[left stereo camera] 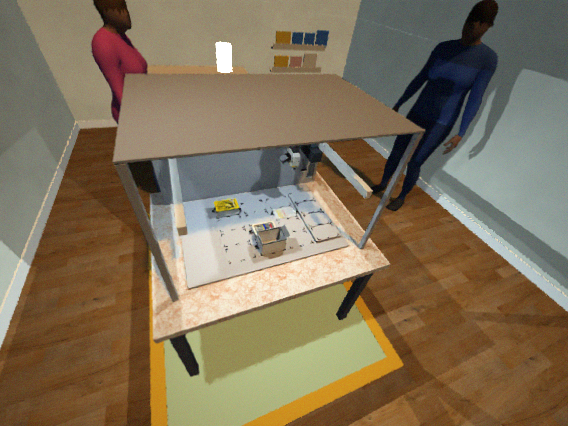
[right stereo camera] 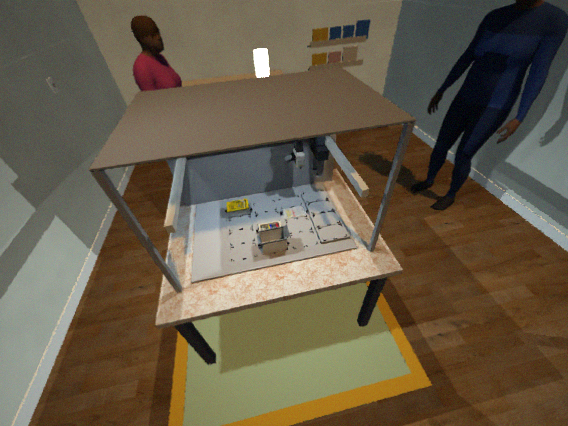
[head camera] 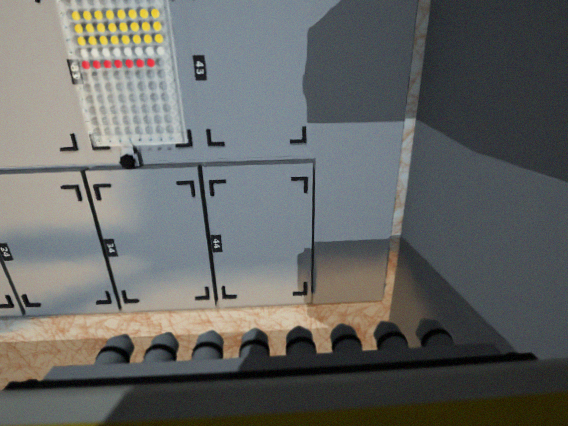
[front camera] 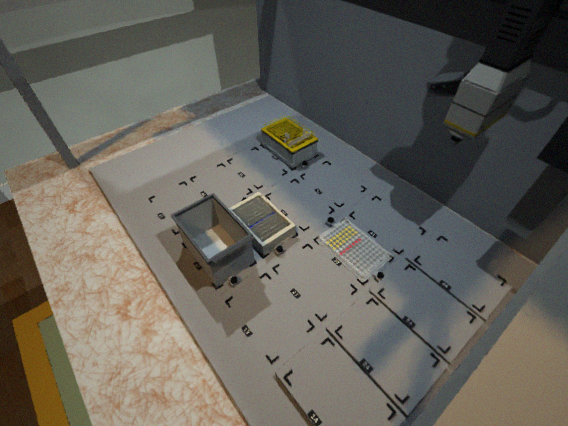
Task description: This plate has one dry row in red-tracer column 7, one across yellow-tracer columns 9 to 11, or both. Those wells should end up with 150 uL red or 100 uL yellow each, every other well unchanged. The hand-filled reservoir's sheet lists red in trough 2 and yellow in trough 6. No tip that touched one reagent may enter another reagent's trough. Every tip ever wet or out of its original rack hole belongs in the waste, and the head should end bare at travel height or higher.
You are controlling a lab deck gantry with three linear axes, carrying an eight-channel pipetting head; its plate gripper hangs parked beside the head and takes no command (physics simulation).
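Note:
The eight-channel head (front camera: 480, 102) (head camera: 280, 370) hangs high at the back right, its eight nozzles bare in the head view. The plate (front camera: 367, 255) (head camera: 131, 111) shows three full yellow columns; its red column has seven red wells and a pale well at the right end in the head view. The reservoir (front camera: 282, 237) shows a blue stripe in the front view; its other troughs are hard to read there. The yellow-topped tip rack (front camera: 301, 156) stands at the back; its exact tip count is unclear. The grey waste bin (front camera: 235, 267) stands beside the reservoir. The plate gripper's fingers cannot be made out.
Black clamps or pegs (front camera: 330, 220) (head camera: 128, 160) stand at the plate's ends, with more beside the reservoir and bin. Grey posts (left stereo camera: 385, 195) (right stereo camera: 392, 185) hold the canopy (left stereo camera: 260, 110) (right stereo camera: 250, 115) over the deck. Two people stand beyond the table.

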